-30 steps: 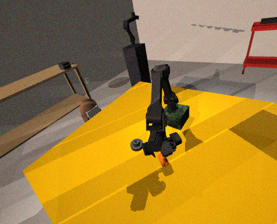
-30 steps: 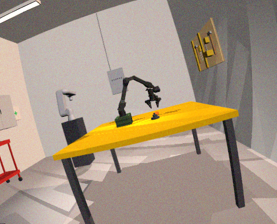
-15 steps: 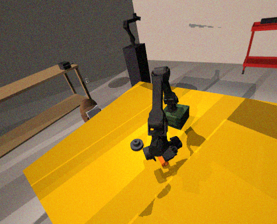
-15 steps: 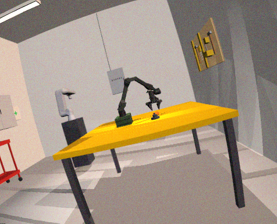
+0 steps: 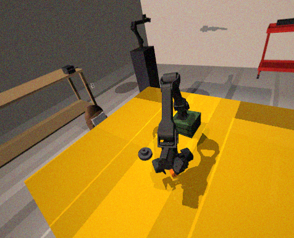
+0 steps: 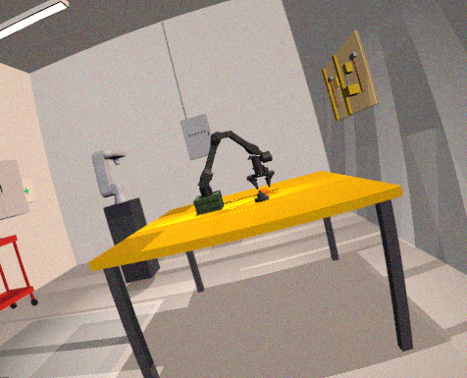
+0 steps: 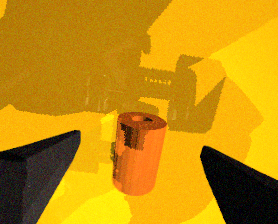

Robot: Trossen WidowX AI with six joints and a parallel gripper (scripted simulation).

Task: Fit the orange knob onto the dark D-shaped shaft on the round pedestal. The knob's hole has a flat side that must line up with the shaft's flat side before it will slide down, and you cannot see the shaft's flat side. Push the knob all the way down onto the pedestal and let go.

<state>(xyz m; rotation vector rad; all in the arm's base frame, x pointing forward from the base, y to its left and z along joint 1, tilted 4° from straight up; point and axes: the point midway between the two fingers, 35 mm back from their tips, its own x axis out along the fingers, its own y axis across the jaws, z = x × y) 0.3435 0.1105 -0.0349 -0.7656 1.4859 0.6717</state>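
My gripper tip is 2 cm above the orange knob, 1 cm to the left of it and 1 cm past it. The rest, counted from my gripper tip: pedestal 21 cm to the right, 3 cm behind, 1 cm below.
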